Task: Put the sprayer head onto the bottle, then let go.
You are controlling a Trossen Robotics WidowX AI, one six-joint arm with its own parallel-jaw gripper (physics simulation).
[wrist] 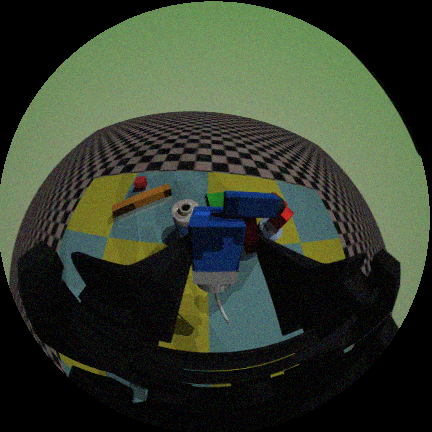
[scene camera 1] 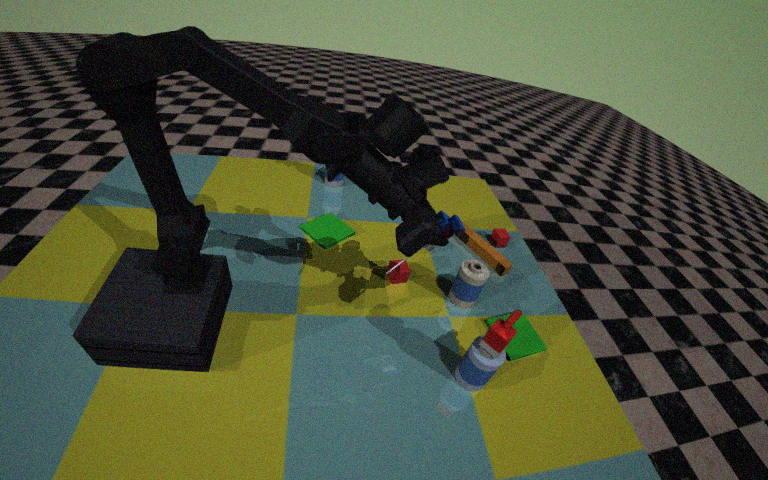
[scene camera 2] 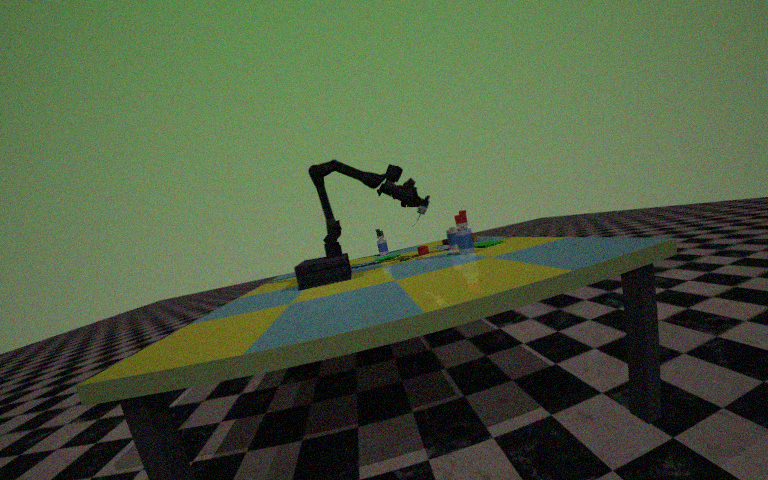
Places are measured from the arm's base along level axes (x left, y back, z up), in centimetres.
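Pixels of known places: gripper, fingertip midpoint: (wrist: pixel 225 240) (scene camera 1: pixel 442 234) (scene camera 2: pixel 425 205); arm's base at its link origin: (scene camera 1: pixel 185 279) (scene camera 2: pixel 333 256).
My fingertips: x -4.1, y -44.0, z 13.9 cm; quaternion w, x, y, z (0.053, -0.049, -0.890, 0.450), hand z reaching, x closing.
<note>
For each thing: its middle in the pictures, then the offset to it from my fingertips. "spot": a spot on its surface instead.
- blue sprayer head at a spot on its surface: (wrist: pixel 217 245) (scene camera 1: pixel 437 219) spot: dx +1.1, dy +1.2, dz +2.2 cm
- open bottle at the middle of its body: (scene camera 1: pixel 469 282) (wrist: pixel 186 219) (scene camera 2: pixel 454 237) dx +4.3, dy -13.3, dz -17.6 cm
- bottle with a red head, body centre: (scene camera 1: pixel 490 352) (wrist: pixel 268 226) (scene camera 2: pixel 464 231) dx -14.9, dy -8.3, dz -14.3 cm
- orange bar at the middle of its body: (scene camera 1: pixel 477 244) (wrist: pixel 140 199) dx +21.0, dy -24.5, dz -21.3 cm
- far bottle at the middle of its body: (scene camera 2: pixel 380 241) dx +53.4, dy +12.9, dz -14.3 cm
My gripper (scene camera 1: pixel 434 229) (scene camera 2: pixel 423 204) (wrist: pixel 225 240) is shut on the blue sprayer head (scene camera 1: pixel 443 218) (wrist: pixel 217 245) and holds it raised above the table. Its thin pale tube (scene camera 1: pixel 397 264) (wrist: pixel 221 306) hangs down free. The open bottle (scene camera 1: pixel 468 285) (scene camera 2: pixel 451 238) (wrist: pixel 183 211), white with a blue band, stands upright on the table. In the wrist view it is beyond the sprayer head and to its left, its lower part hidden. The head and tube are apart from the bottle, on its robot side and higher. The mouth of the bottle shows.
A bottle with a red head (scene camera 1: pixel 480 365) (scene camera 2: pixel 464 241) stands near the open bottle. An orange bar (scene camera 1: pixel 485 251) (wrist: pixel 142 200) and a red cube (scene camera 1: pixel 500 237) lie behind it. Another red cube (scene camera 1: pixel 398 271), two green tiles (scene camera 1: pixel 327 229) (scene camera 1: pixel 531 340) and a far bottle (scene camera 1: pixel 333 196) (scene camera 2: pixel 382 245) are also there.
</note>
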